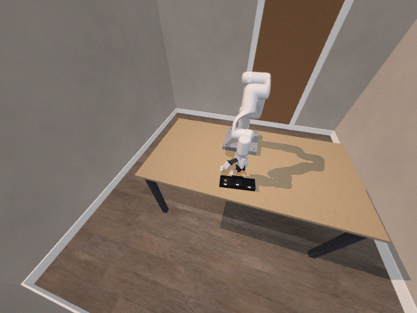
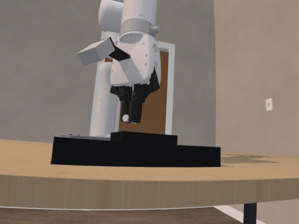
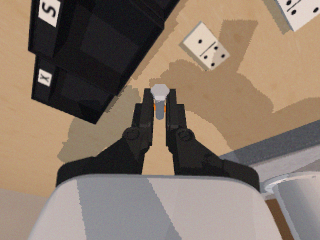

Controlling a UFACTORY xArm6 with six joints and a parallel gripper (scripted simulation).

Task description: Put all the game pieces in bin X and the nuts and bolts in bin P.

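My hand is 5 cm short of the yellow nut, 9 cm to the left of it and 8 cm above it. Round my hand: orange battery: 4 cm behind, 6 cm to the left, 9 cm below; black bin: 7 cm ahead, 7 cm below; grey bolt: 1 cm to the right, 2 cm below.
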